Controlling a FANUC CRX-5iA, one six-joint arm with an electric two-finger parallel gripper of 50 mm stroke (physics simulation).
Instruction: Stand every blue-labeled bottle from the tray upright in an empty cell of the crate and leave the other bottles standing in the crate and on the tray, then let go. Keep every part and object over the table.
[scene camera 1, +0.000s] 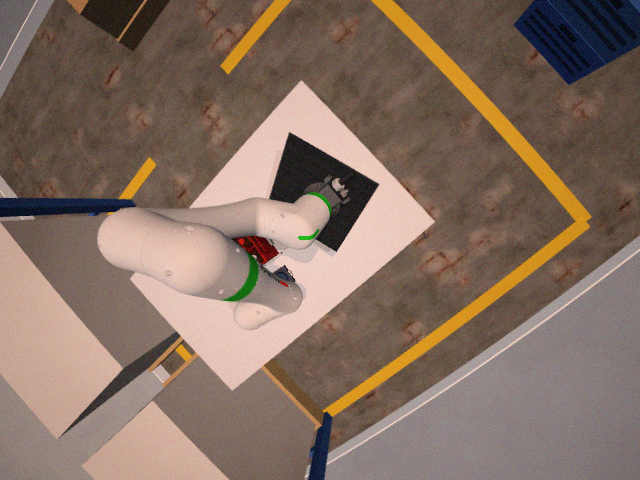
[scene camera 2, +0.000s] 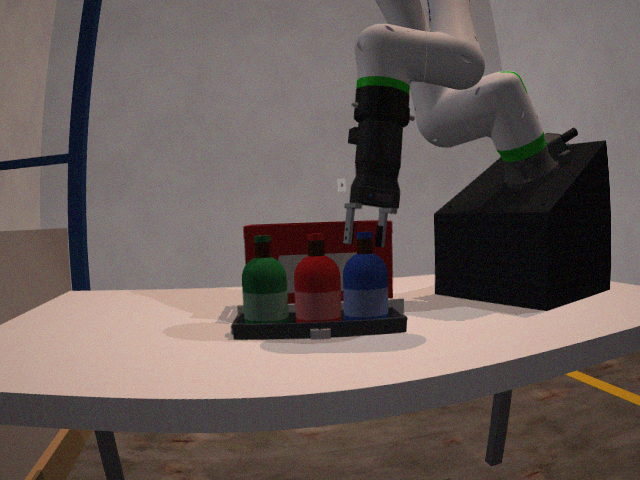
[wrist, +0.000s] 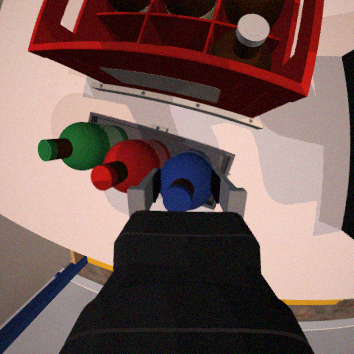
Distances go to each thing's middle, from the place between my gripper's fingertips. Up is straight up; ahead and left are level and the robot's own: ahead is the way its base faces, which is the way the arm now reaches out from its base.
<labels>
Right now my hand is 2 cm to the right of the blue bottle (scene camera 2: 365, 276) and 6 cm above it. The rest, counted from my hand: red bottle (scene camera 2: 317, 282) (8 cm ahead, 2 cm to the left, 6 cm below); green bottle (scene camera 2: 264, 282) (16 cm ahead, 2 cm to the left, 6 cm below).
</labels>
